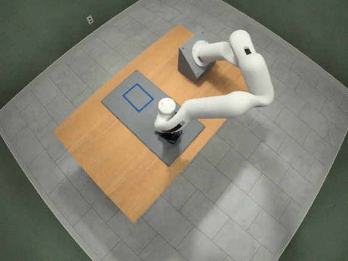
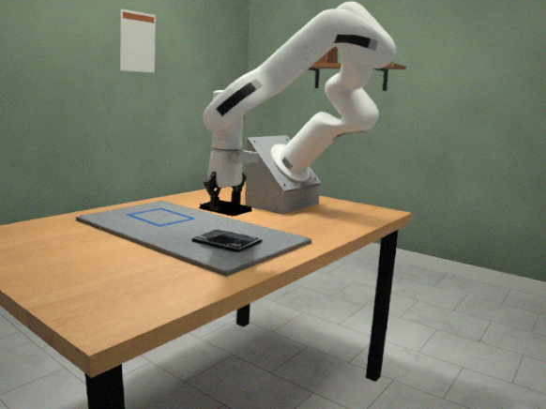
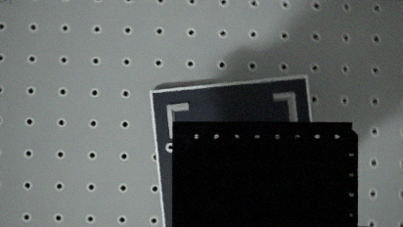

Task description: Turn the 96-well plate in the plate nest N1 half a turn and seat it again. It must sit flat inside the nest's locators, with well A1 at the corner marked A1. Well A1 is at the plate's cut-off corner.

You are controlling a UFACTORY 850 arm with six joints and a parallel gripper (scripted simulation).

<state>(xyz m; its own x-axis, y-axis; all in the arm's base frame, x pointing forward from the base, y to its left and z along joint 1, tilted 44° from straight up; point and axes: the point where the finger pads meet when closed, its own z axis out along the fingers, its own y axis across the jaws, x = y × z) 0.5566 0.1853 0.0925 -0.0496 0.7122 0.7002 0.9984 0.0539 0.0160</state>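
The plate nest N1 lies 100 mm below my hand and 10 mm to the left of it. From my hand the other things lie so: 96-well plate (10 mm below).
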